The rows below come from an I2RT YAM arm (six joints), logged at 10 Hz.
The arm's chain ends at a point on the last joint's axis. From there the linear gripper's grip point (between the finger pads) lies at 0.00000 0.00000 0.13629 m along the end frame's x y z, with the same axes.
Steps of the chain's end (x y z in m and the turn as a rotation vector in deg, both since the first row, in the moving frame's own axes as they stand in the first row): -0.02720, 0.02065, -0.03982, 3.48, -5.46, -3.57; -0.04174, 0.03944, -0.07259, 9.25, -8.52, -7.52; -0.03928, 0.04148, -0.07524, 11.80, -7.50, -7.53; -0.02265, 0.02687, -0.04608, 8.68, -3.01, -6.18
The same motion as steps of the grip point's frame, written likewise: -0.04041, 0.01280, -0.04069, 3.48, -5.46, -3.57; -0.06322, 0.01900, -0.07586, 9.25, -8.52, -7.52; -0.05873, 0.01493, -0.07927, 11.80, -7.50, -7.53; -0.03088, 0.00674, -0.04783, 8.68, -3.01, -6.18
